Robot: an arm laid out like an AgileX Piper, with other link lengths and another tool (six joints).
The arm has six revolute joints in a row. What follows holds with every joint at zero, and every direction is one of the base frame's. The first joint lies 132.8 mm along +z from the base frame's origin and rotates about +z. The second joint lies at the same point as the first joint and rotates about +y. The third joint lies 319.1 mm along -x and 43.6 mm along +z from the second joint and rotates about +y. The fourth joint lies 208.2 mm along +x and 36.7 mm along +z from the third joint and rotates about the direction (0.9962, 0, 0.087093). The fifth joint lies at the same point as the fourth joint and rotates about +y. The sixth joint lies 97 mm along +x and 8.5 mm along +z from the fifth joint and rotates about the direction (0.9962, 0, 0.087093). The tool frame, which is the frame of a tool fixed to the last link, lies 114.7 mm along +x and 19 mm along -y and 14.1 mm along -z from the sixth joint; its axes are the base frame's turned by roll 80.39, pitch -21.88 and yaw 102.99 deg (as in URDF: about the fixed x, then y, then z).
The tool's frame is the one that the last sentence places.
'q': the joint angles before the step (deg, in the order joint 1, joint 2, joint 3, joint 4, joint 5, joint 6). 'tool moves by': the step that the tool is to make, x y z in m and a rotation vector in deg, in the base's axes. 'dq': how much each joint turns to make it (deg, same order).
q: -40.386, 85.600, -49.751, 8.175, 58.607, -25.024
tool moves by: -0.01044, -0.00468, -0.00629, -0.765, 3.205, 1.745
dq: 0.001, 0.983, 1.063, -3.125, -0.091, -0.103
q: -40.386, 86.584, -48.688, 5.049, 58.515, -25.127
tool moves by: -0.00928, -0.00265, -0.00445, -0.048, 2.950, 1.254
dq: -0.093, 0.972, 0.699, -2.369, 0.545, -0.001
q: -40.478, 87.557, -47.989, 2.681, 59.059, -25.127
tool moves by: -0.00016, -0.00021, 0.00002, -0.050, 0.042, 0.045
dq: -0.001, 0.000, 0.001, -0.079, -0.001, -0.001
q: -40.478, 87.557, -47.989, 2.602, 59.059, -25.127
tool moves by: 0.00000, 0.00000, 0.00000, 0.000, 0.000, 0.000
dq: 0.000, 0.000, 0.000, 0.000, 0.000, 0.000
